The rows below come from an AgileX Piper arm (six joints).
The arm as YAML. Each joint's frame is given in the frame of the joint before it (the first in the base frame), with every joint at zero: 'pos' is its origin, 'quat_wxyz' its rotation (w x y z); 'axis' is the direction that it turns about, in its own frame. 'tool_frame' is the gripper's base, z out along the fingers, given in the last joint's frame.
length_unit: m
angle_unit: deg
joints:
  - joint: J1
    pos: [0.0, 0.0, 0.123]
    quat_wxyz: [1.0, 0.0, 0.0, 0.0]
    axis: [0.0, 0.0, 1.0]
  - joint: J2
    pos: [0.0, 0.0, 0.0]
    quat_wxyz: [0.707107, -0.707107, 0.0, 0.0]
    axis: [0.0, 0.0, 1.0]
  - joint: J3
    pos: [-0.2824, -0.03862, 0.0]
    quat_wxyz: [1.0, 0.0, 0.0, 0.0]
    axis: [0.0, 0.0, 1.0]
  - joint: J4
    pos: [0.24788, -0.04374, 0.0]
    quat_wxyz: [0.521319, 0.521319, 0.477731, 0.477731]
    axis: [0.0, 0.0, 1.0]
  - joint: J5
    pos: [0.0, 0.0, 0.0]
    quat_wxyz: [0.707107, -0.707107, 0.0, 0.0]
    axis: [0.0, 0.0, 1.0]
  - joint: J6
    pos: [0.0, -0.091, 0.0]
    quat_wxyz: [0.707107, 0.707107, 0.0, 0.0]
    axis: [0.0, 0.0, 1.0]
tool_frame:
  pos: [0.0, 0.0, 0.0]
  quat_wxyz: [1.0, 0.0, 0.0, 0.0]
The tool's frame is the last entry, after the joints.
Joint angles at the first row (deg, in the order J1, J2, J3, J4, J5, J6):
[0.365 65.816 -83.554 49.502 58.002 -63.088]
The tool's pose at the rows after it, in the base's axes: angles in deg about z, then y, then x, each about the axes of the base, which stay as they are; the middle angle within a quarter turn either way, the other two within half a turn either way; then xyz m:
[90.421 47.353 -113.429 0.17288 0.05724 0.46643]
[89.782 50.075 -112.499 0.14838 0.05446 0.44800]
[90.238 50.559 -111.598 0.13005 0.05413 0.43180]
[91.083 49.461 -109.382 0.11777 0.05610 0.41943]
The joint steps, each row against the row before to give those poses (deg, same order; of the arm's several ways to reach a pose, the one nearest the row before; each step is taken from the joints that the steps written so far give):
[-0.001 -8.636 10.547 0.663 -4.544 -2.354]
[0.003 -6.753 7.916 -0.002 -3.482 -0.638]
[-0.005 -4.952 5.802 1.002 -1.211 -0.003]
[-0.002 -3.290 4.247 2.990 -0.132 -0.003]

